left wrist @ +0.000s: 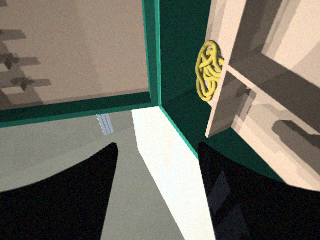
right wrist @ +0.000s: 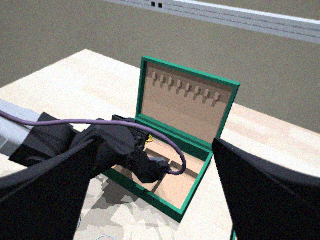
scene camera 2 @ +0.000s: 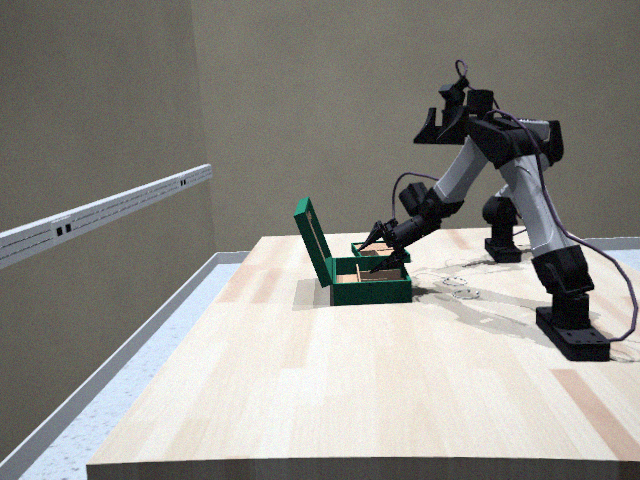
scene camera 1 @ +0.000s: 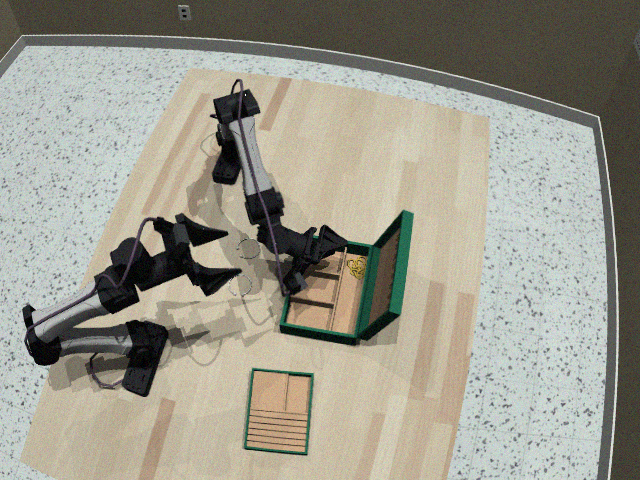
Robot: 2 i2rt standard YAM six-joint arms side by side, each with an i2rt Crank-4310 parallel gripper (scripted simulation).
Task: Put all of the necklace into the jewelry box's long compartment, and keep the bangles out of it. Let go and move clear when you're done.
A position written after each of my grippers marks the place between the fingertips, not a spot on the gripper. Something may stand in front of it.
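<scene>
My left gripper (scene camera 1: 341, 247), my right gripper (scene camera 1: 234, 251), green-rimmed tray (scene camera 1: 271, 391). Green jewelry box (scene camera 2: 339, 271), my left gripper (scene camera 2: 363, 262), my right gripper (scene camera 2: 424, 141). My left gripper (left wrist: 157, 145). Green-rimmed tray out of frame in the left wrist view. My right gripper (right wrist: 154, 141).
</scene>
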